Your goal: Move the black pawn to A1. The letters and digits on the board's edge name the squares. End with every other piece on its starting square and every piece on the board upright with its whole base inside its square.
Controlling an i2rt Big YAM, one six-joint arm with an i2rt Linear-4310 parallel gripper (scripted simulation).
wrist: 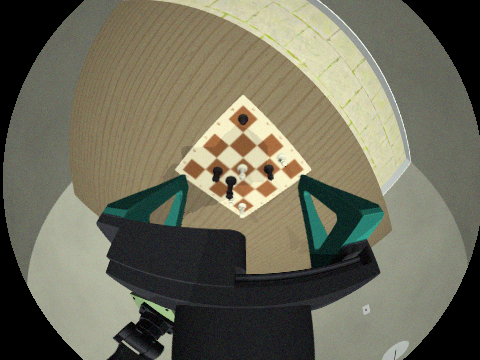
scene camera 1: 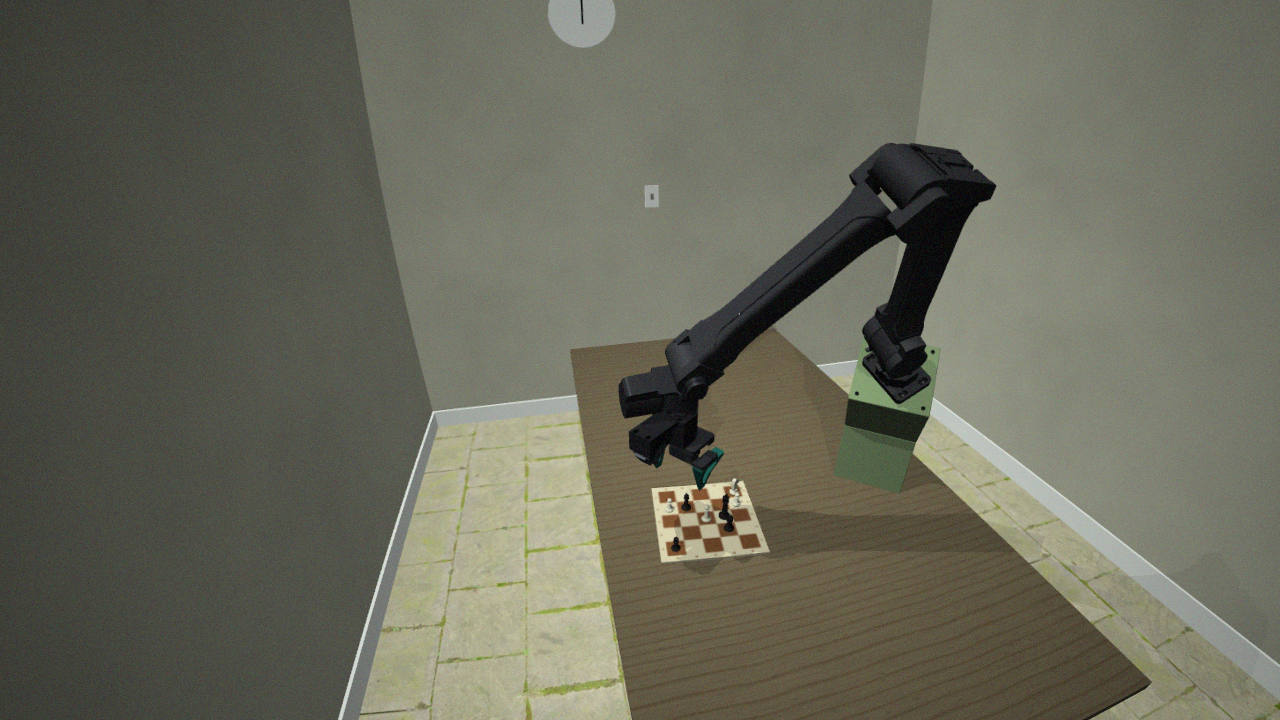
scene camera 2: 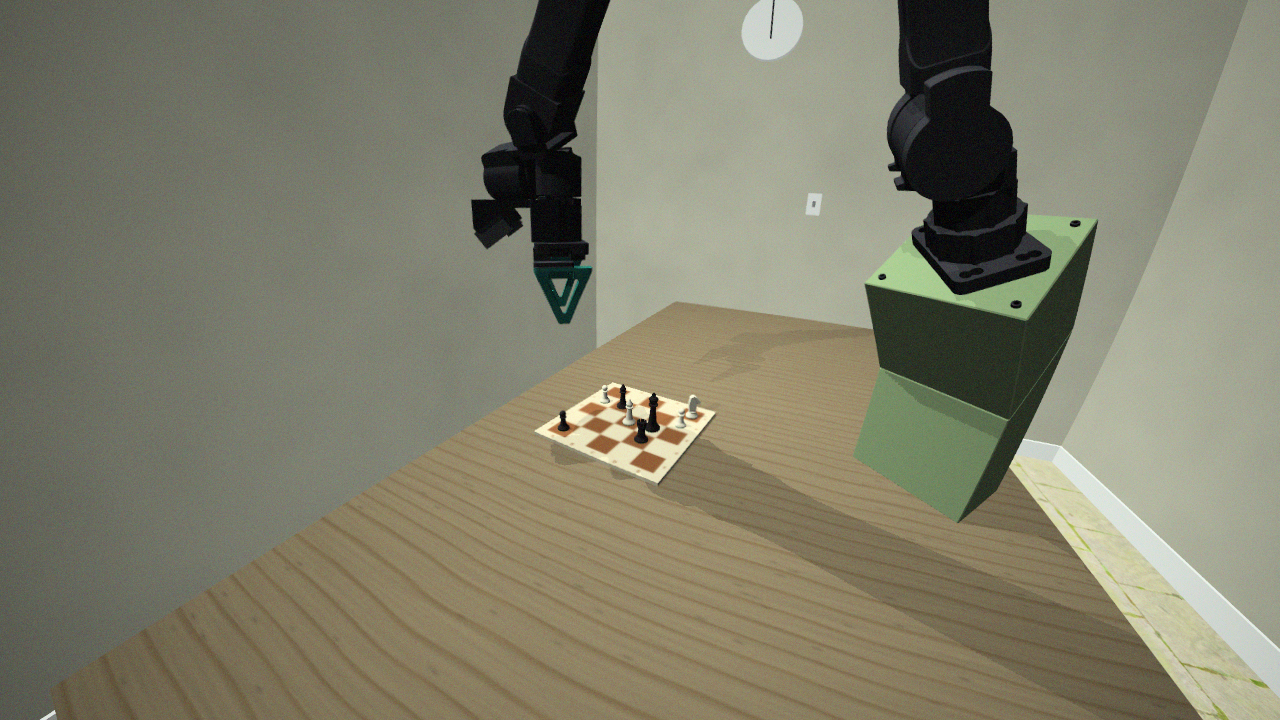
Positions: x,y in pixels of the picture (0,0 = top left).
The gripper shows in the wrist view, in scene camera 1 and in scene camera 2 (pixel 562 314). A chessboard shows in the wrist view, in scene camera 1 (pixel 699 541) and in scene camera 2. One and the same spot on the chessboard: (wrist: pixel 226 144) is (scene camera 2: pixel 599 436). The same spot on the gripper: (scene camera 1: pixel 702 466) is (wrist: pixel 98 225).
